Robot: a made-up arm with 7 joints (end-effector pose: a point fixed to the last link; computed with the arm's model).
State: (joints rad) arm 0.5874 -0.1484 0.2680 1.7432 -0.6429 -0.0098 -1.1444
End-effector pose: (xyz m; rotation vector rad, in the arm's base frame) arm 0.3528 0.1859 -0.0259 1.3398 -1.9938 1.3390
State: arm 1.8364 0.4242 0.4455 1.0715 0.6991 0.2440 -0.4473
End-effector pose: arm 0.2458 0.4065 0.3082 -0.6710 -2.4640 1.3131
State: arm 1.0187 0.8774 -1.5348 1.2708 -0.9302 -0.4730 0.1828
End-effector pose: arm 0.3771 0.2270 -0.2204 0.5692 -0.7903 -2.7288
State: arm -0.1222 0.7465 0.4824 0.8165 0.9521 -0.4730 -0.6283
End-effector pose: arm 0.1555 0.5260 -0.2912 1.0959 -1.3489 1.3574
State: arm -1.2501 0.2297 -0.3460 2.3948 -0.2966 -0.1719 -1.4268
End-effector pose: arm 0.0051 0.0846 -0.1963 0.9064 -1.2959 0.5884
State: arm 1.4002 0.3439 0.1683 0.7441 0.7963 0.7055 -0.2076
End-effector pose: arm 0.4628 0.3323 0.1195 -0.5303 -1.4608 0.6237
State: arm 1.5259 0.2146 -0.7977 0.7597 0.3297 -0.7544 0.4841
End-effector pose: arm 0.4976 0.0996 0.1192 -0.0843 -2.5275 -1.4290
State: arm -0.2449 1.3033 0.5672 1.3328 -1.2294 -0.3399 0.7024
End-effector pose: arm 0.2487 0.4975 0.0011 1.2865 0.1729 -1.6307
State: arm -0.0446 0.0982 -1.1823 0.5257 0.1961 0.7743 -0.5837
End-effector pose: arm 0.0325 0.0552 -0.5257 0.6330 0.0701 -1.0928
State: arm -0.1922 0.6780 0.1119 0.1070 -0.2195 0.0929 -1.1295
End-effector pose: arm -0.0509 0.4890 -0.4249 1.8093 0.0933 -0.2915
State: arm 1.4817 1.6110 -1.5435 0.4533 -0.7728 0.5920 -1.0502
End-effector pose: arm 0.1075 0.6684 -0.0061 2.8170 0.5064 -0.9908
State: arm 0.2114 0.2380 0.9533 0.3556 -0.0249 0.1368 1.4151
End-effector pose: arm 0.1627 0.3478 -0.4758 -1.0408 -1.0405 0.4032
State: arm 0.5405 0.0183 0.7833 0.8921 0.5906 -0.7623 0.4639
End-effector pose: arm 0.3655 0.3104 -0.2939 0.1074 -2.3164 0.9722
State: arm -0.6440 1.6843 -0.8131 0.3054 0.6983 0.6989 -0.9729
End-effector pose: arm 0.0469 0.6835 -0.0387 2.4159 0.9293 -0.8118
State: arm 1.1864 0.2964 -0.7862 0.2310 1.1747 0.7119 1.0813
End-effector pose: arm 0.5137 0.2543 -0.1565 -1.2725 -0.7649 -0.0878
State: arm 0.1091 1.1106 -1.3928 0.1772 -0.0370 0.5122 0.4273
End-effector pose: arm 0.0406 0.6090 -0.2863 0.8376 1.1191 -0.7997
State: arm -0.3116 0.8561 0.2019 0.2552 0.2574 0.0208 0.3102
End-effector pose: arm -0.0364 0.5607 -0.3503 0.5505 -0.1515 0.1682
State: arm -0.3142 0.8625 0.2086 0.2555 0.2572 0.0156 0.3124
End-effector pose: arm -0.0364 0.5632 -0.3473 0.5562 -0.1587 0.1670
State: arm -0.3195 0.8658 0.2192 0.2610 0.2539 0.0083 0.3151
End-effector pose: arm -0.0362 0.5647 -0.3451 0.5592 -0.1693 0.1625
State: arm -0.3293 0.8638 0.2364 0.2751 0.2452 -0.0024 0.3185
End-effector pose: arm -0.0357 0.5646 -0.3445 0.5580 -0.1854 0.1525
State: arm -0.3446 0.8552 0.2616 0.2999 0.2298 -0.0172 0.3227
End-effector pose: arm -0.0348 0.5626 -0.3455 0.5519 -0.2082 0.1357
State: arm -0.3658 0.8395 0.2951 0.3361 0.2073 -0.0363 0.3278
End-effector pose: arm -0.0339 0.5586 -0.3479 0.5416 -0.2377 0.1120
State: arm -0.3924 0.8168 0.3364 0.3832 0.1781 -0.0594 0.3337
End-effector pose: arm -0.0331 0.5528 -0.3512 0.5287 -0.2738 0.0823
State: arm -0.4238 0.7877 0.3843 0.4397 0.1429 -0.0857 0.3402
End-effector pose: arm -0.0327 0.5457 -0.3547 0.5152 -0.3144 0.0482
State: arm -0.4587 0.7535 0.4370 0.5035 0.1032 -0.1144 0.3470
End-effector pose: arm -0.0332 0.5376 -0.3575 0.5039 -0.3582 0.0113
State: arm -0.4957 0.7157 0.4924 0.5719 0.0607 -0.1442 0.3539
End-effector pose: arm -0.0347 0.5294 -0.3590 0.4966 -0.4023 -0.0268
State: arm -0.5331 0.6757 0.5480 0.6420 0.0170 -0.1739 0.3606
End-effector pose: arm -0.0373 0.5213 -0.3589 0.4944 -0.4443 -0.0647
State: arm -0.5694 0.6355 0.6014 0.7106 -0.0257 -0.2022 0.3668
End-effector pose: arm -0.0409 0.5138 -0.3573 0.4974 -0.4817 -0.1009
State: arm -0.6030 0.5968 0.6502 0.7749 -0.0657 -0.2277 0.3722
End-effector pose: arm -0.0453 0.5071 -0.3544 0.5045 -0.5128 -0.1343
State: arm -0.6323 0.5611 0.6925 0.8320 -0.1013 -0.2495 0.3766
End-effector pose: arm -0.0498 0.5012 -0.3511 0.5137 -0.5369 -0.1632
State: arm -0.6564 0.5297 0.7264 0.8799 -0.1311 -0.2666 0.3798
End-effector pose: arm -0.0542 0.4959 -0.3479 0.5228 -0.5538 -0.1867
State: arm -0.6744 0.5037 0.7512 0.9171 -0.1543 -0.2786 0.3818
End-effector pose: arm -0.0579 0.4914 -0.3456 0.5300 -0.5647 -0.2037
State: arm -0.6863 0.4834 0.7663 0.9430 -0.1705 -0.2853 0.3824
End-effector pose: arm -0.0607 0.4873 -0.3446 0.5337 -0.5701 -0.2138
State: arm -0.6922 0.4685 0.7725 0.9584 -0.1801 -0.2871 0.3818
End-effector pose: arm -0.0624 0.4836 -0.3452 0.5334 -0.5718 -0.2172
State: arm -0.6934 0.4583 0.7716 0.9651 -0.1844 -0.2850 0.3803
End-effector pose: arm -0.0632 0.4804 -0.3471 0.5297 -0.5704 -0.2154
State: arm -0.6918 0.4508 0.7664 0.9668 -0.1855 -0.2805 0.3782
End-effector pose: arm -0.0634 0.4772 -0.3498 0.5237 -0.5675 -0.2104
